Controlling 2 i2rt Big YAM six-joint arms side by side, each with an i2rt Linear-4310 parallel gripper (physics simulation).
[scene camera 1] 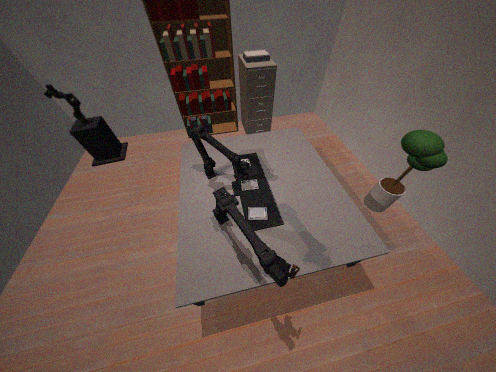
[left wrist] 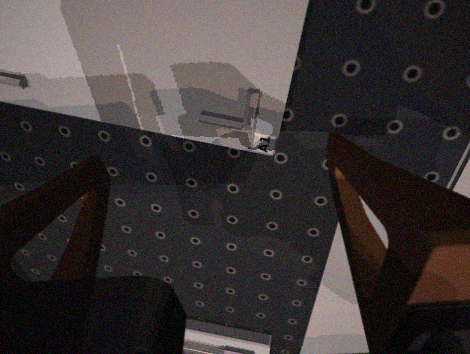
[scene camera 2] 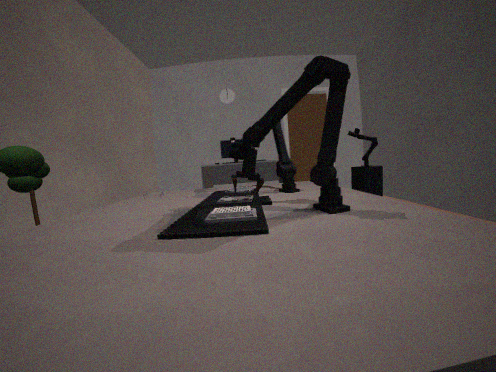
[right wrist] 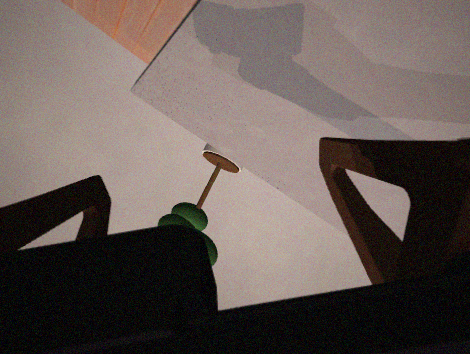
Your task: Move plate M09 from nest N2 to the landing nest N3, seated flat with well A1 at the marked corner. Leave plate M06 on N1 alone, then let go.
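Observation:
My left gripper (scene camera 1: 243, 173) (scene camera 2: 246, 192) (left wrist: 212, 156) is open and empty, low over the dark pegboard (scene camera 1: 270, 206) (scene camera 2: 184, 229) (left wrist: 231, 205). In the left wrist view a pale nest (left wrist: 200, 30) without a plate lies at the top, with L-shaped corner brackets and its marked corner at the lower right. Part of another nest (left wrist: 227, 334) shows at the bottom edge. In scene camera 2 a plate with wells (scene camera 2: 232, 211) sits in the nearest nest. Scene camera 1 shows a white rectangular item (scene camera 1: 258, 213) and a middle nest (scene camera 1: 250, 185). Plate labels are unreadable. My right gripper (scene camera 1: 294, 271) (right wrist: 213, 169) is open and empty beyond the table edge.
The grey table (scene camera 1: 320, 200) (scene camera 2: 280, 300) carries both arms and the pegboard. A potted plant (scene camera 1: 384, 195) stands on the right in scene camera 1. A bookshelf (scene camera 1: 233, 75), a filing cabinet (scene camera 1: 258, 95) and a black pedestal (scene camera 1: 97, 140) with another arm stand around the table.

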